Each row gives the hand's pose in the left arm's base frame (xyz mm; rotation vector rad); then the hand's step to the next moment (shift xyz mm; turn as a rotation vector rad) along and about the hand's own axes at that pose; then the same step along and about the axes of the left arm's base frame.
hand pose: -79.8 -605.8 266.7 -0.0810 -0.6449 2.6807
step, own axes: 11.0 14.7 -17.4 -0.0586 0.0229 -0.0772
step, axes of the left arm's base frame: -12.9 -0.5 -21.8 0.0572 -0.0079 -0.0811
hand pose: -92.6 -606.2 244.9 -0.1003 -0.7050 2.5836
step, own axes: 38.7 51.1 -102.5 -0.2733 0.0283 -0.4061
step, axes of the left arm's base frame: -36.5 25.9 -112.3 0.3077 0.0443 -0.3792
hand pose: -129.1 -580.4 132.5 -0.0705 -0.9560 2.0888
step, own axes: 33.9 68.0 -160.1 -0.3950 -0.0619 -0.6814
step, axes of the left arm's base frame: -10.0 95.2 -149.1 0.5461 0.1601 -0.5480
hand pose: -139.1 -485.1 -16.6 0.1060 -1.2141 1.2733
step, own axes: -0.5 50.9 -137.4 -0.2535 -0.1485 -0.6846
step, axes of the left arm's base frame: 47.3 108.2 -86.7 0.5874 0.2232 -0.4002
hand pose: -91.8 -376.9 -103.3 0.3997 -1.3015 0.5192
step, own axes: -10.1 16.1 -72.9 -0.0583 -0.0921 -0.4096
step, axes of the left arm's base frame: 47.4 52.3 -26.5 0.3701 0.1436 -0.1485
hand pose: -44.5 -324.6 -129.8 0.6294 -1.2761 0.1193
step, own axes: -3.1 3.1 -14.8 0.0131 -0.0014 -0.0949
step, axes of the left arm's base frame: 10.4 10.8 -3.9 0.0856 0.0430 -0.0026
